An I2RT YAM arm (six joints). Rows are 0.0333 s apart.
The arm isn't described. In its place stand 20 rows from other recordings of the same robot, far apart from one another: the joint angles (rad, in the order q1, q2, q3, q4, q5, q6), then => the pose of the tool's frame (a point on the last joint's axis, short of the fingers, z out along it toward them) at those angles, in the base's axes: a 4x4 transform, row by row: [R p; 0 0 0 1], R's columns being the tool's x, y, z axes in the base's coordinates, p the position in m.
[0.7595 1.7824 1.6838 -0.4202 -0.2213 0.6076] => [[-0.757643 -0.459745 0.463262 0.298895], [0.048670 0.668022 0.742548 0.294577], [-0.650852 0.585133 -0.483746 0.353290], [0 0 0 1]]
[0.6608 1.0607 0.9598 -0.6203 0.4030 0.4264] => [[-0.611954 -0.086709 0.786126 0.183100], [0.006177 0.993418 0.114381 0.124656], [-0.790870 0.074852 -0.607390 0.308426], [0 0 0 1]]
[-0.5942 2.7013 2.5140 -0.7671 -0.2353 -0.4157] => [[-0.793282 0.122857 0.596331 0.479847], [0.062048 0.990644 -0.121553 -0.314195], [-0.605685 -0.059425 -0.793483 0.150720], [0 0 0 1]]
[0.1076 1.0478 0.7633 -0.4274 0.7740 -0.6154] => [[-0.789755 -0.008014 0.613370 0.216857], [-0.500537 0.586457 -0.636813 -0.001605], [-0.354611 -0.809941 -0.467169 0.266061], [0 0 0 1]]
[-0.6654 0.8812 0.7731 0.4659 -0.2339 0.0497] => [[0.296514 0.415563 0.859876 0.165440], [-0.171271 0.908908 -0.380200 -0.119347], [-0.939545 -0.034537 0.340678 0.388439], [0 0 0 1]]
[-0.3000 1.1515 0.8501 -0.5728 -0.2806 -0.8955] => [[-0.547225 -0.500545 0.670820 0.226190], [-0.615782 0.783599 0.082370 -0.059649], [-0.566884 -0.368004 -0.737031 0.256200], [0 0 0 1]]
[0.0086 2.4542 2.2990 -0.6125 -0.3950 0.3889] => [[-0.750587 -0.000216 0.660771 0.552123], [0.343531 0.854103 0.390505 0.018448], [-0.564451 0.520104 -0.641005 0.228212], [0 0 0 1]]
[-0.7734 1.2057 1.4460 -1.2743 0.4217 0.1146] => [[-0.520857 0.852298 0.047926 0.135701], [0.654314 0.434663 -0.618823 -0.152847], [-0.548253 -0.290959 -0.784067 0.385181], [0 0 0 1]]
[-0.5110 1.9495 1.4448 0.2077 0.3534 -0.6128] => [[-0.638746 0.464657 0.613268 0.398498], [-0.260517 0.619367 -0.740618 -0.237552], [-0.723971 -0.632834 -0.274567 0.261416], [0 0 0 1]]
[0.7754 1.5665 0.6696 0.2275 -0.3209 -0.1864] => [[-0.279620 -0.908468 0.310642 0.208639], [-0.520340 0.415303 0.746170 0.220232], [-0.806882 0.047004 -0.588839 0.156619], [0 0 0 1]]
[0.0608 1.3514 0.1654 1.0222 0.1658 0.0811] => [[-0.153920 0.115451 0.981315 0.217726], [0.070678 0.991893 -0.105609 0.007368], [-0.985552 0.053102 -0.160832 0.148819], [0 0 0 1]]
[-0.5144 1.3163 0.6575 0.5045 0.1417 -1.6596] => [[-0.594306 -0.187244 0.782138 0.251684], [-0.796784 0.004972 -0.604244 -0.148014], [0.109253 -0.982301 -0.152148 0.249671], [0 0 0 1]]
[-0.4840 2.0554 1.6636 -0.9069 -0.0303 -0.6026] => [[-0.961941 -0.105978 0.251871 0.373839], [-0.134343 0.986059 -0.098183 -0.195311], [-0.237954 -0.128284 -0.962768 0.203452], [0 0 0 1]]
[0.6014 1.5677 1.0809 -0.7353 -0.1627 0.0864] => [[-0.824149 -0.534837 0.186354 0.244988], [-0.462253 0.825308 0.324327 0.175103], [-0.327262 0.181151 -0.927407 0.213357], [0 0 0 1]]
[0.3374 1.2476 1.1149 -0.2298 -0.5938 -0.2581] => [[-0.127502 -0.827996 0.546046 0.261126], [-0.268921 0.558776 0.784506 0.112716], [-0.954686 -0.046817 -0.293910 0.354185], [0 0 0 1]]
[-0.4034 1.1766 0.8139 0.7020 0.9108 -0.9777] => [[-0.596620 0.771310 0.221641 0.227462], [-0.298131 0.043396 -0.953538 -0.127660], [-0.745092 -0.634978 0.204061 0.358318], [0 0 0 1]]
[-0.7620 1.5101 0.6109 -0.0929 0.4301 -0.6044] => [[-0.948704 0.307907 0.071787 0.178990], [0.191364 0.739964 -0.644851 -0.191322], [-0.251674 -0.598035 -0.760930 0.133517], [0 0 0 1]]
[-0.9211 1.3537 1.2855 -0.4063 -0.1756 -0.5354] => [[-0.589753 0.452445 0.668943 0.191673], [-0.054117 0.804324 -0.591721 -0.242012], [-0.805768 -0.385171 -0.449868 0.364644], [0 0 0 1]]
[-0.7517 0.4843 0.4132 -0.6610 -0.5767 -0.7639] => [[-0.543669 -0.138350 0.827818 0.095248], [-0.285551 0.957971 -0.027434 -0.062464], [-0.789230 -0.251299 -0.560325 0.209449], [0 0 0 1]]
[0.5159 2.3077 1.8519 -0.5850 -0.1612 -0.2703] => [[-0.574399 -0.737661 0.354855 0.431217], [-0.628753 0.675169 0.385767 0.251125], [-0.524153 -0.001532 -0.851623 0.160872], [0 0 0 1]]
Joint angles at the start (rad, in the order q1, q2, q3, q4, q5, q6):
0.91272, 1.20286, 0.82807, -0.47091, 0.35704, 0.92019
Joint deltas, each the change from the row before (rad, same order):
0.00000, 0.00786, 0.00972, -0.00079, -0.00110, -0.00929
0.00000, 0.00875, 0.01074, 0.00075, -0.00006, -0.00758
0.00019, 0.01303, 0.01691, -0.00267, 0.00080, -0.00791
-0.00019, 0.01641, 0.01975, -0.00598, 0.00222, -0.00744
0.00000, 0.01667, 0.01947, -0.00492, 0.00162, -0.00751
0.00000, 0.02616, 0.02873, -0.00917, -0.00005, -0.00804
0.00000, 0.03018, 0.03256, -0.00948, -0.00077, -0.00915
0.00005, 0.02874, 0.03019, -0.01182, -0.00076, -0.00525
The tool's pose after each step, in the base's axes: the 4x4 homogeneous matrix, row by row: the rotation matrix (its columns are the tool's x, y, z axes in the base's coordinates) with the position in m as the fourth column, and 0 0 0 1 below. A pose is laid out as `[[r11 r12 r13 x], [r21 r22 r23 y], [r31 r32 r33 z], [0 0 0 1]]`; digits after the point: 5 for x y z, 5 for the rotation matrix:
[[-0.75443 -0.00656 0.65635 0.16167], [0.23488 0.93104 0.27929 0.18886], [-0.61292 0.36487 -0.70086 0.24690], [0 0 0 1]]
[[-0.75336 -0.01291 0.65749 0.16317], [0.22914 0.93200 0.28085 0.19080], [-0.61640 0.36224 -0.69917 0.24840], [0 0 0 1]]
[[-0.75240 -0.01898 0.65843 0.16526], [0.22239 0.93357 0.28104 0.19354], [-0.62003 0.35788 -0.69820 0.25063], [0 0 0 1]]
[[-0.75207 -0.02291 0.65868 0.16779], [0.21476 0.93633 0.27778 0.19661], [-0.62311 0.35037 -0.69927 0.25270], [0 0 0 1]]
[[-0.75187 -0.02743 0.65874 0.17033], [0.20702 0.93878 0.27538 0.19981], [-0.62597 0.34342 -0.70016 0.25462], [0 0 0 1]]
[[-0.75418 -0.03214 0.65588 0.17410], [0.19617 0.94216 0.27175 0.20469], [-0.62668 0.33361 -0.70425 0.25678], [0 0 0 1]]
[[-0.75697 -0.03795 0.65235 0.17848], [0.18386 0.94561 0.26836 0.21039], [-0.62706 0.32308 -0.70882 0.25895], [0 0 0 1]]
[[-0.76111 -0.04029 0.64736 0.18247], [0.17356 0.94902 0.26312 0.21562], [-0.62497 0.31262 -0.71532 0.26035], [0 0 0 1]]

